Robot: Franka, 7 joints.
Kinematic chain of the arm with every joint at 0, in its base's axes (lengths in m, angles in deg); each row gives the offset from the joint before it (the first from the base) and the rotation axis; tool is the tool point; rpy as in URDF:
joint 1: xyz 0 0 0.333 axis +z
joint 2: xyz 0 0 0 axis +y
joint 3: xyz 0 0 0.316 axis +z
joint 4: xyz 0.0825 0 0 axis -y
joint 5: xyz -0.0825 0 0.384 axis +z
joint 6: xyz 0 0 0 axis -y
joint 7: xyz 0.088 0 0 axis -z
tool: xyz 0 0 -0.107 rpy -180 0 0
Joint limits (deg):
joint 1: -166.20..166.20
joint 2: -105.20..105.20
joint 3: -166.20..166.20
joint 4: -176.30..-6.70
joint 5: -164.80..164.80
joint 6: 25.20..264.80
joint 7: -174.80..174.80
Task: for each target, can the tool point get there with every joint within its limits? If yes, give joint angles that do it. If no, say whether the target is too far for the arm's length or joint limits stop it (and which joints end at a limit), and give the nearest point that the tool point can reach.
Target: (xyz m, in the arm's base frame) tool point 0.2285 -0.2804 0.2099
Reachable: yes | joints 64.87 4.75 -114.19 -157.43 7.27 139.65 -27.05
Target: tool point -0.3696 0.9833 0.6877
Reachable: no: too far | nearest point -0.2860 0.7608 0.6075 | short by 0.251 m
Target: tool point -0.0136 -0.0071 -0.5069
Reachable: no: joint limits stop it (at a limit: joint 2) | nearest point -0.0779 -0.0407 -0.3235 | short by 0.197 m
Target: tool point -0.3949 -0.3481 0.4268
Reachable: yes | joints -55.90 39.71 -85.79 -114.22 -28.47 95.38 -90.29
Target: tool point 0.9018 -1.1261 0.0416
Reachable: no: too far | nearest point 0.5256 -0.6564 0.1631 | short by 0.614 m
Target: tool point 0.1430 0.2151 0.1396
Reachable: yes | joints -16.80 -58.85 120.69 -162.84 -24.33 123.07 70.19
